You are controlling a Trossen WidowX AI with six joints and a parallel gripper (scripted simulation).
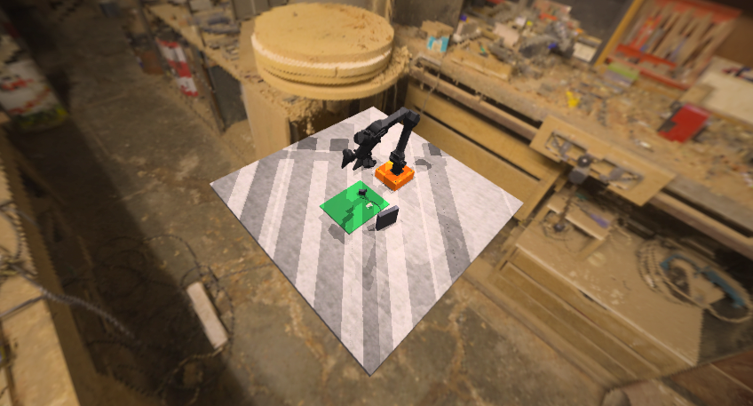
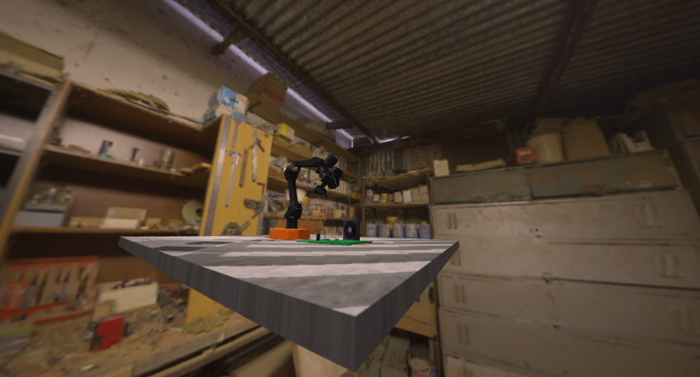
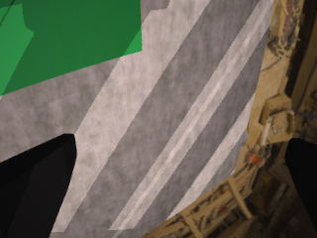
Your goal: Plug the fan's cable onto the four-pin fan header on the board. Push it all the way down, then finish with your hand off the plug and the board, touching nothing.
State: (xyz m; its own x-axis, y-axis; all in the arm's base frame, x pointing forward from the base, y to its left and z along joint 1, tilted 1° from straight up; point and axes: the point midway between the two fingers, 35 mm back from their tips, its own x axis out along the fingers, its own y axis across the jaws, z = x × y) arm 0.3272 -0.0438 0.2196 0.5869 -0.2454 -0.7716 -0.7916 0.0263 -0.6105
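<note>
Now: gripper tip 100 mm past the black fan plug, 20 mm to the right of it and 230 mm above it. Round my gripper tip: pale header key (70 mm behind, 120 mm to the left, 230 mm below); green board (10 mm behind, 50 mm to the left, 260 mm below); white fan header (70 mm behind, 110 mm to the left, 250 mm below).
</note>
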